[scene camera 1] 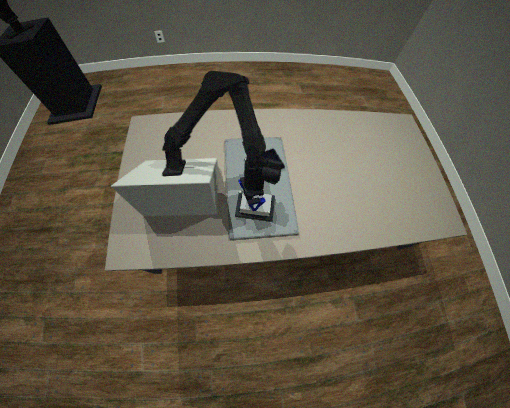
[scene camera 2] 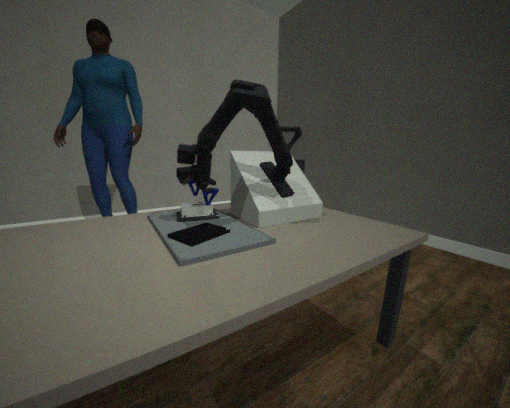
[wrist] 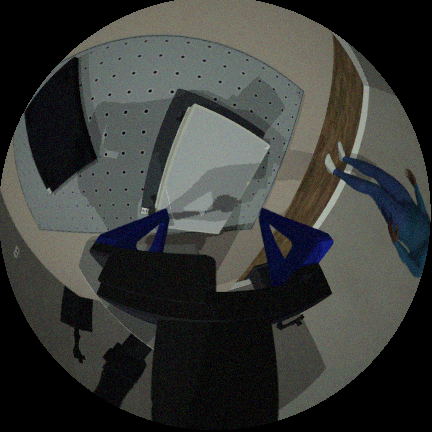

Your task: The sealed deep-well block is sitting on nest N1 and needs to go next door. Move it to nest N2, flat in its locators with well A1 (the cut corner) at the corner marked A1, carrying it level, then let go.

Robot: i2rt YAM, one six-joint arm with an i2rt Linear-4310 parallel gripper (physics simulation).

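Frame: origin at the arm's base, x back, y left, z down, level; centimetres.
Seen in the pictures: gripper, fingertip midpoint: (scene camera 1: pixel 250 202) (scene camera 2: pixel 201 200) (wrist: pixel 213 213); arm's base, link origin: (scene camera 1: pixel 175 168) (scene camera 2: pixel 276 179) (wrist: pixel 147 333).
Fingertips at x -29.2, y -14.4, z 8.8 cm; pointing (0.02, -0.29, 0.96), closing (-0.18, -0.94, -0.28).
Pixels of each thing's top centre, then the offset from my fingertips to it. Level surfaces: height alone.
- white sealed block, top centre: (wrist: pixel 209 184) (scene camera 1: pixel 256 201) (scene camera 2: pixel 196 204) dy +0.5, dx -2.4, dz +1.3 cm
- dark nest N1, top centre: (wrist: pixel 201 172) (scene camera 2: pixel 197 211) (scene camera 1: pixel 255 204) dy +0.6, dx -2.4, dz +4.5 cm
- table, surface height: dz +8.0 cm
The white sealed block (scene camera 1: pixel 263 207) (scene camera 2: pixel 190 210) (wrist: pixel 215 160) sits flat on the dark nest N1 (scene camera 1: pixel 255 217) (scene camera 2: pixel 201 218) (wrist: pixel 159 150). A small A1 label shows at the nest's corner in the wrist view. The second dark nest, N2 (scene camera 2: pixel 197 234) (wrist: pixel 60 130), is bare; the arm hides it in the first scene view. My gripper (scene camera 1: pixel 252 195) (scene camera 2: pixel 201 195) (wrist: pixel 213 213) is open and empty, with its blue fingers just above the block's near end, spread wider than the block there. The block's cut corner is hard to make out.
A grey perforated board (scene camera 1: pixel 287 220) (scene camera 2: pixel 250 240) (wrist: pixel 115 65) carries both nests on the table (scene camera 1: pixel 360 175) (scene camera 2: pixel 100 300). The arm's white slanted pedestal (scene camera 1: pixel 180 197) (scene camera 2: pixel 245 200) stands beside the board. A person (scene camera 2: pixel 105 95) (wrist: pixel 380 195) stands beyond the table.
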